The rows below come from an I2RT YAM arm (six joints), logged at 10 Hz.
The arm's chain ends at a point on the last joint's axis. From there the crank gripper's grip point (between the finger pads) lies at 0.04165 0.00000 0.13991 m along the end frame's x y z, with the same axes.
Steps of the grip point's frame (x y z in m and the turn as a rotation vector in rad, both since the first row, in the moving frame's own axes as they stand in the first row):
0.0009 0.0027 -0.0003 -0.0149 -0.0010 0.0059
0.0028 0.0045 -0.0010 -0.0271 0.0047 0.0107
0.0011 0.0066 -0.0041 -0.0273 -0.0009 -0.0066
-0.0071 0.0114 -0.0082 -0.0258 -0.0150 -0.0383
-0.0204 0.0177 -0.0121 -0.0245 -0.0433 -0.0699
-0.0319 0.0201 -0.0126 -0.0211 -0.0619 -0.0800
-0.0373 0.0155 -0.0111 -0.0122 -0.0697 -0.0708
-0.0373 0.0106 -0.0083 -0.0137 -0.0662 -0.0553
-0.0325 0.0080 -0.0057 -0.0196 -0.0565 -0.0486
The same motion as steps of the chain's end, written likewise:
0.0010 0.0004 -0.0003 -0.0149 -0.0010 0.0059
0.0022 0.0003 -0.0007 -0.0271 0.0047 0.0107
0.0012 0.0031 -0.0041 -0.0273 -0.0009 -0.0066
-0.0050 0.0093 -0.0088 -0.0258 -0.0150 -0.0383
-0.0143 0.0170 -0.0138 -0.0245 -0.0433 -0.0699
-0.0232 0.0201 -0.0149 -0.0211 -0.0619 -0.0800
-0.0274 0.0164 -0.0137 -0.0122 -0.0697 -0.0708
-0.0279 0.0107 -0.0107 -0.0137 -0.0662 -0.0553
-0.0246 0.0071 -0.0078 -0.0196 -0.0565 -0.0486

